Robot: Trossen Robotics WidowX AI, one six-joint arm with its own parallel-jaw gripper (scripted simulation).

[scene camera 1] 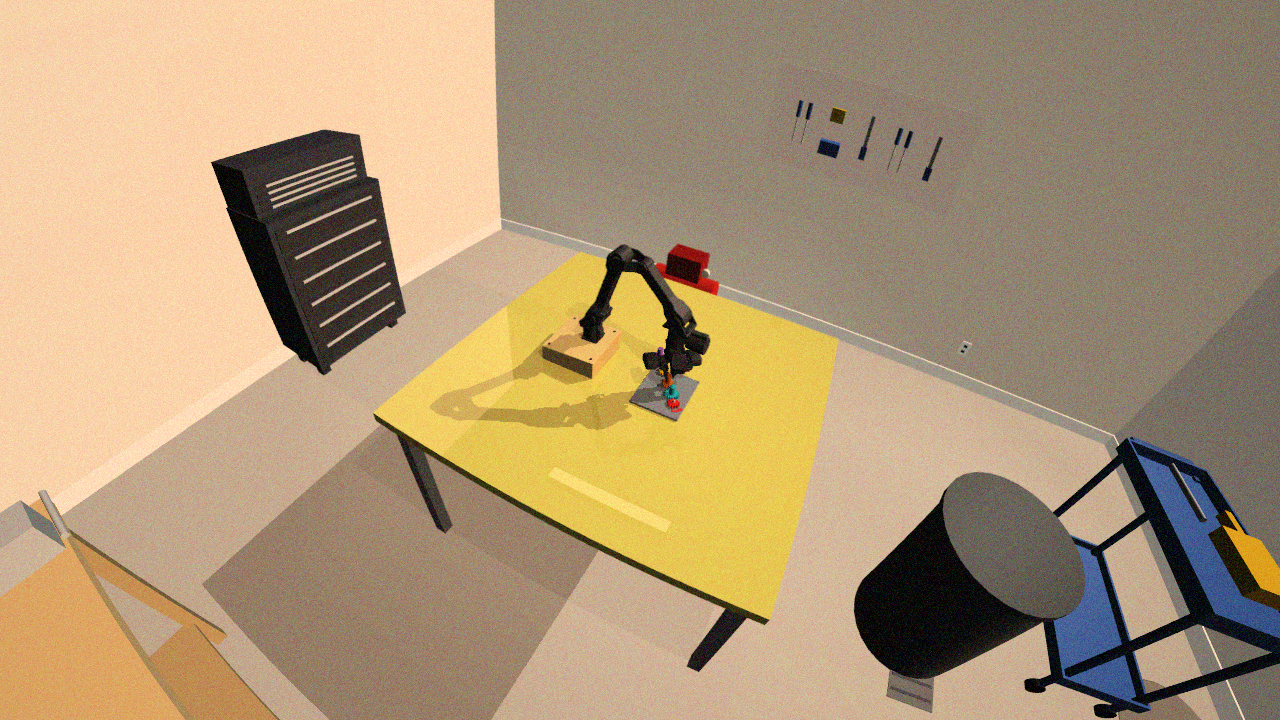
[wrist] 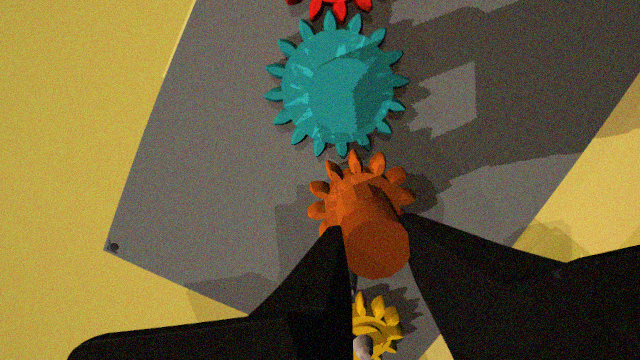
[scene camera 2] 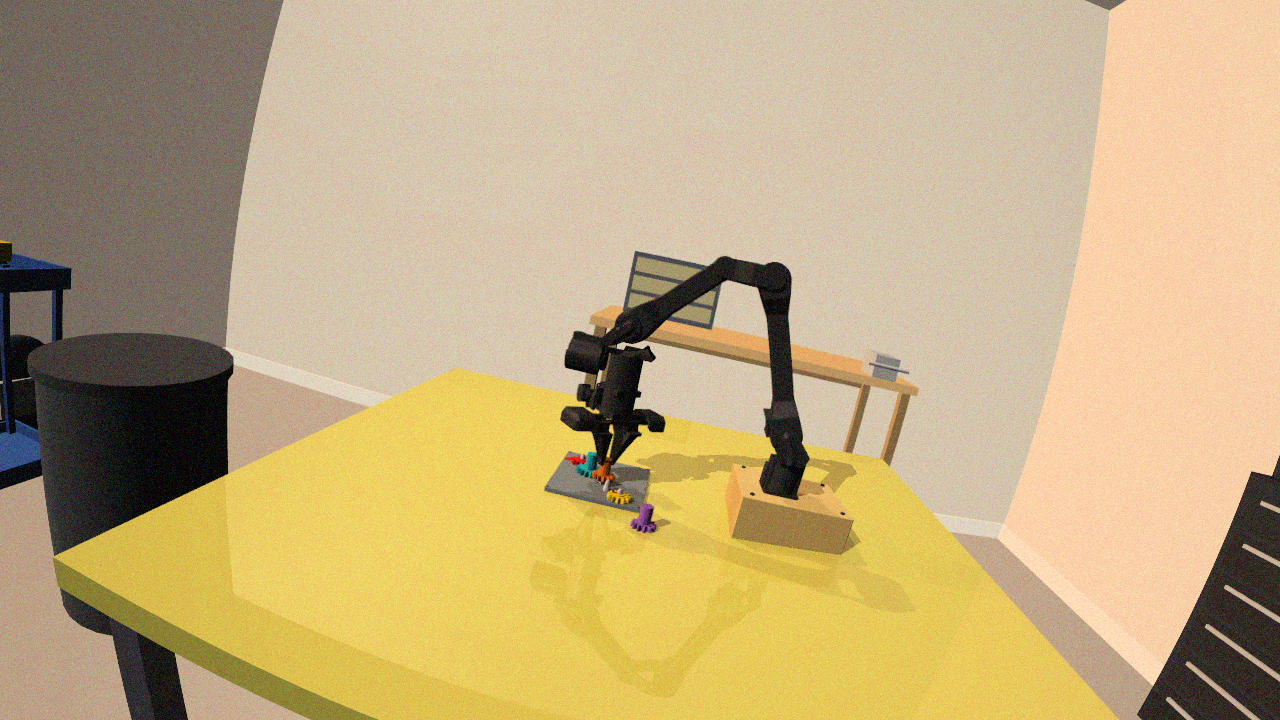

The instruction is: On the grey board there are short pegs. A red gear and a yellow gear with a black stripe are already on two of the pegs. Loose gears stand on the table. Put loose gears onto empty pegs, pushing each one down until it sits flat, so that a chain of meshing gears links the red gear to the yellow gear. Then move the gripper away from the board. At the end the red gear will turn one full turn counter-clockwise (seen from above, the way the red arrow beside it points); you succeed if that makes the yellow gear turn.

Scene:
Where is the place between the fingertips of my gripper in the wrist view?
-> At 371,233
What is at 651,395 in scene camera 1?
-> A grey board.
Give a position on a teal gear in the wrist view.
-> At 337,86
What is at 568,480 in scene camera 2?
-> A grey board.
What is my gripper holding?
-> An orange gear.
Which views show my gripper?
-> Scene camera 1, the wrist view and scene camera 2: all of them.

